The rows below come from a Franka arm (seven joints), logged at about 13 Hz.
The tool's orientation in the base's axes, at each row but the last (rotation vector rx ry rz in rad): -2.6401, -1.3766, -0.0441; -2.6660, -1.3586, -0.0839; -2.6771, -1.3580, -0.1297; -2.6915, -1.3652, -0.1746; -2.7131, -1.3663, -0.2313; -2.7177, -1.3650, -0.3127
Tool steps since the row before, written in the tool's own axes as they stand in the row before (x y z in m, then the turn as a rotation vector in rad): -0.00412, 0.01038, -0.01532, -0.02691, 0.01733, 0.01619; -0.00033, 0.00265, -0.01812, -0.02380, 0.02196, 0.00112; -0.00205, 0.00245, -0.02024, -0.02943, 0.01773, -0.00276; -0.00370, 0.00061, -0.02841, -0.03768, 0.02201, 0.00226; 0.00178, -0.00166, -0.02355, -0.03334, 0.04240, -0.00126; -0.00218, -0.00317, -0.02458, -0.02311, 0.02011, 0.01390
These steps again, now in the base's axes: 0.00686, -0.01160, 0.01333, -0.00212, -0.02903, -0.02097; 0.00226, -0.00464, 0.01757, 0.00372, -0.03158, -0.00622; 0.00047, -0.00631, 0.01949, -0.00308, -0.03422, -0.00281; -0.00307, -0.00777, 0.02741, -0.00421, -0.04249, -0.00928; -0.00246, -0.00120, 0.02352, 0.01441, -0.05171, -0.00538; -0.00734, -0.00389, 0.02345, 0.00468, -0.02784, -0.01830
